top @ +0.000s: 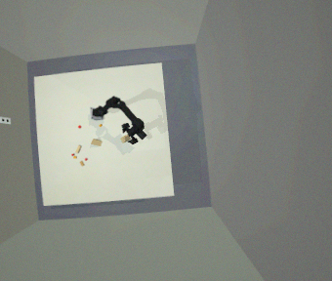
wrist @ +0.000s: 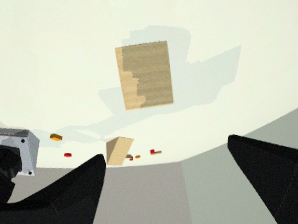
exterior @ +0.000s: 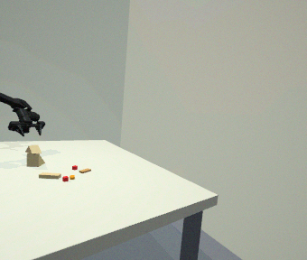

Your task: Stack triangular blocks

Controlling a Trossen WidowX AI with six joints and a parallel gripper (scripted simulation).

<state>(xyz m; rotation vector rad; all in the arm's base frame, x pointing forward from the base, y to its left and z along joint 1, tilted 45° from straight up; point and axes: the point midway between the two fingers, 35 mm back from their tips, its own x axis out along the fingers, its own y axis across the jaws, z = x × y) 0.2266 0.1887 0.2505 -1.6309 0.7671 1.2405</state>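
The tan triangular block is 8 cm below my gripper tip, 3 cm to the right of it and 1 cm ahead of it. The rest, counted from my gripper tip: flat tan plank (49 cm to the right, 10 cm ahead, 9 cm below); then small tan bar (46 cm to the right, 24 cm ahead, 10 cm below).
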